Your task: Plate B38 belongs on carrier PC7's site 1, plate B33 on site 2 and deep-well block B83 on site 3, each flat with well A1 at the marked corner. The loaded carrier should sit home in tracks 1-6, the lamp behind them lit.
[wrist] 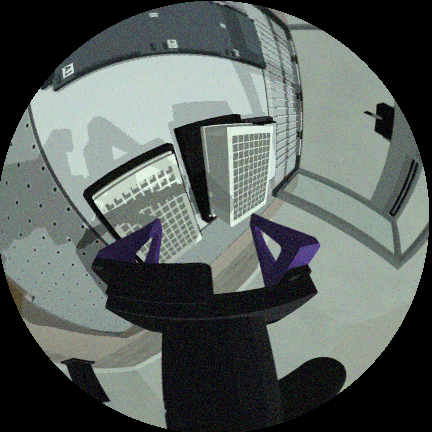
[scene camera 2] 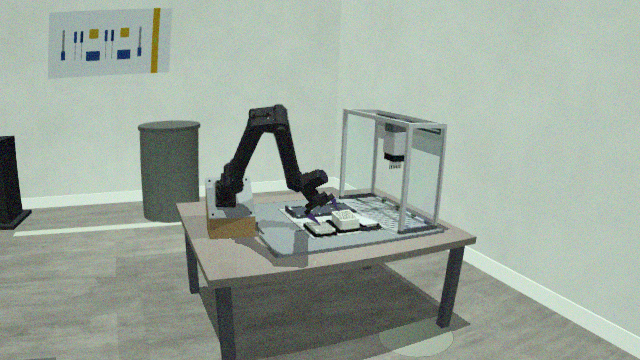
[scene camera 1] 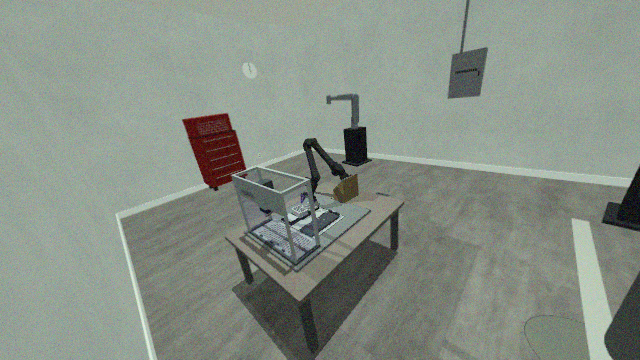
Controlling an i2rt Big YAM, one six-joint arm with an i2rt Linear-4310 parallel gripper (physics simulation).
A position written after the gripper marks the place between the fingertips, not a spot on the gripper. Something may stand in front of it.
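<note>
Gripper (wrist: 205, 220) visible. Clear enclosure (scene camera 1: 298, 206), (wrist: 338, 143) visible from both of these cameras; dark carrier plate (wrist: 236, 38) visible.
</note>
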